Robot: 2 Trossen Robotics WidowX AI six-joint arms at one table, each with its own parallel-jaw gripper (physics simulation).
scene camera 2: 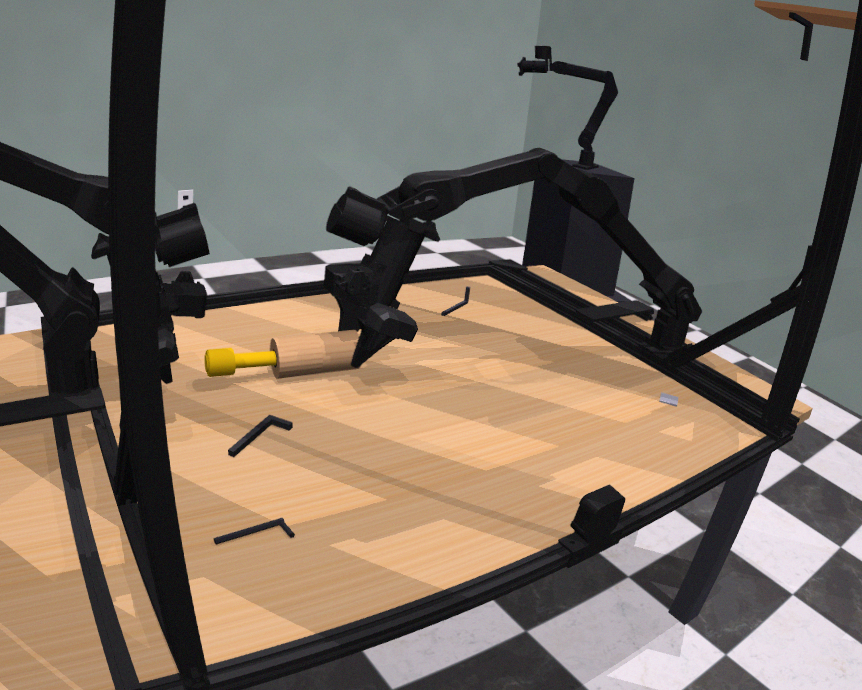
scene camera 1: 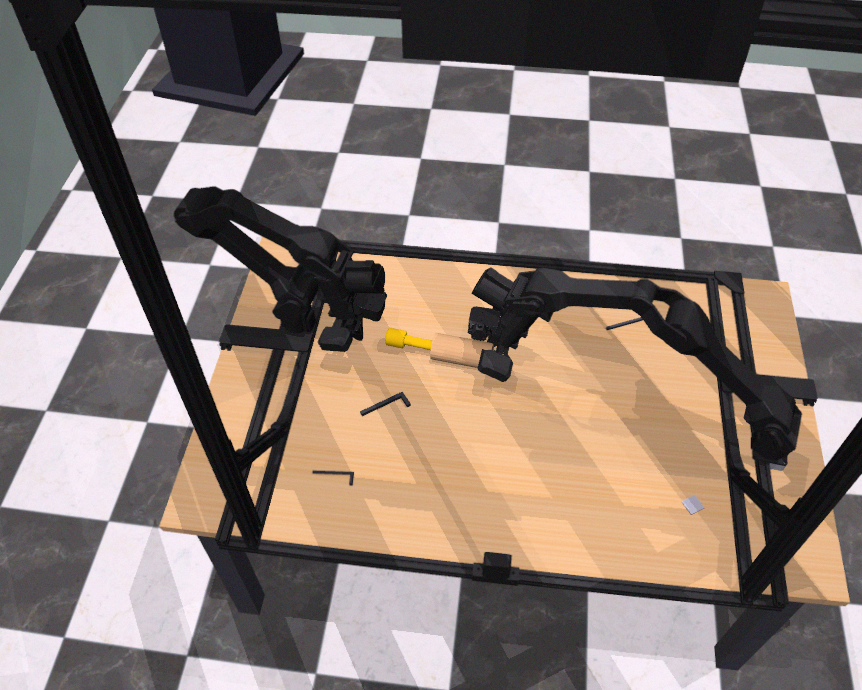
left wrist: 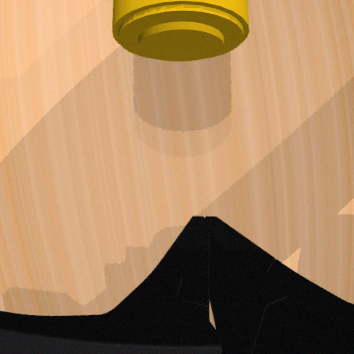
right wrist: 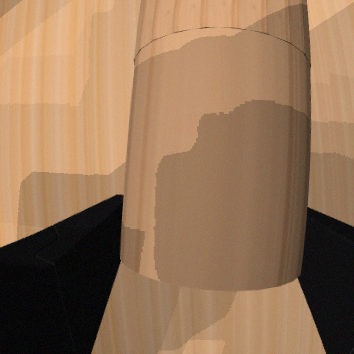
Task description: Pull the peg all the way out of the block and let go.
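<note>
The wooden cylinder block lies level, at or just above the table. The yellow peg has its shaft in the block's left end; its wide head and a length of shaft stick out to the left. My left gripper is shut and empty, to the left of the peg head and apart from it; a frame post partly hides it in scene camera 2. My right gripper is shut on the block near its right end.
Black L-shaped keys lie in front of the peg and farther forward, and another lies behind, to the right. A small grey plate lies front right. Black frame bars edge the wooden table.
</note>
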